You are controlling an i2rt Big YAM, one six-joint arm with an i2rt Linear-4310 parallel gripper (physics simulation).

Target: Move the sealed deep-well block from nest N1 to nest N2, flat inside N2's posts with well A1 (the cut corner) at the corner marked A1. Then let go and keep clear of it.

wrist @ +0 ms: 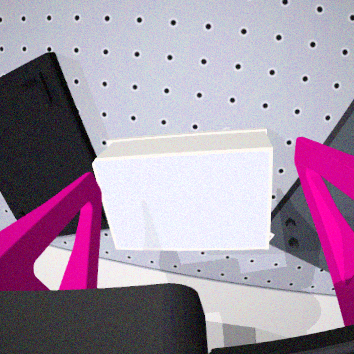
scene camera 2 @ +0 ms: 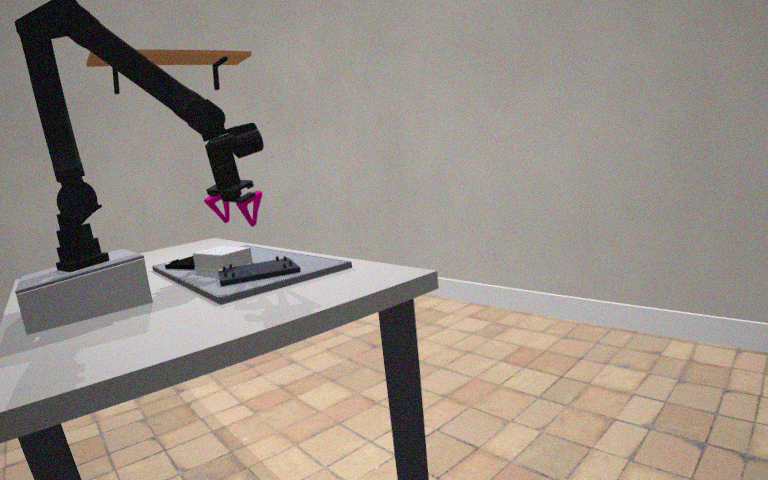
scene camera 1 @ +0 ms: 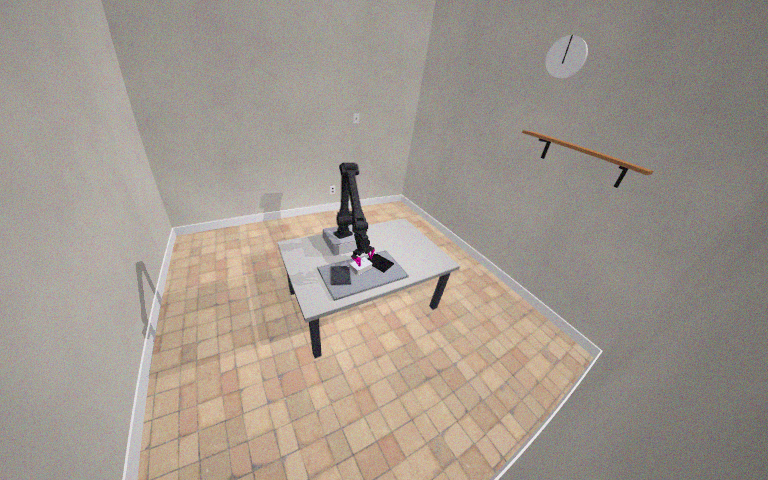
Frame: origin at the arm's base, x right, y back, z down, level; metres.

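Where they show: gripper, fingertip midpoint: (wrist: 193,165) (scene camera 2: 240,223) (scene camera 1: 365,262); arm's base at its link origin: (scene camera 2: 83,265) (scene camera 1: 343,234).
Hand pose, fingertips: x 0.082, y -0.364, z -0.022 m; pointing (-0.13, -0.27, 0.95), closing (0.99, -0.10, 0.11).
Observation:
Things, the pixels of their centre, and the offset from my fingertips. Level surfaces: height alone.
- white sealed block at the middle of its body: (wrist: 186,192) (scene camera 2: 222,259) (scene camera 1: 361,266) dx -0.016, dy +0.056, dz +0.075 m
- perforated grey board at the middle of its body: (wrist: 193,138) (scene camera 2: 236,266) (scene camera 1: 363,272) dx -0.011, dy +0.021, dz +0.101 m
- grey table at its surface level: dz +0.108 m
The white sealed block (scene camera 1: 361,266) (scene camera 2: 220,259) (wrist: 190,200) sits on the perforated grey board (scene camera 1: 370,283) (scene camera 2: 325,262) (wrist: 153,67), between two nests. One nest is black (scene camera 1: 383,262) (scene camera 2: 180,263) (wrist: 37,130). The other nest is dark grey (scene camera 1: 340,275) (scene camera 2: 260,271) (wrist: 305,230) and has short posts. No nest labels or A1 mark can be read, and the block's cut corner cannot be made out. Whether the block touches either nest is unclear. My gripper (scene camera 1: 365,257) (scene camera 2: 240,223) (wrist: 193,165) is open and empty, above the block, with its magenta fingers spread.
The board lies on the grey table (scene camera 1: 419,243) (scene camera 2: 368,283). The arm's base stands on a grey box (scene camera 1: 336,243) (scene camera 2: 84,294) behind the board. A wooden shelf (scene camera 1: 589,151) (scene camera 2: 175,57) is on the wall, away from the table.

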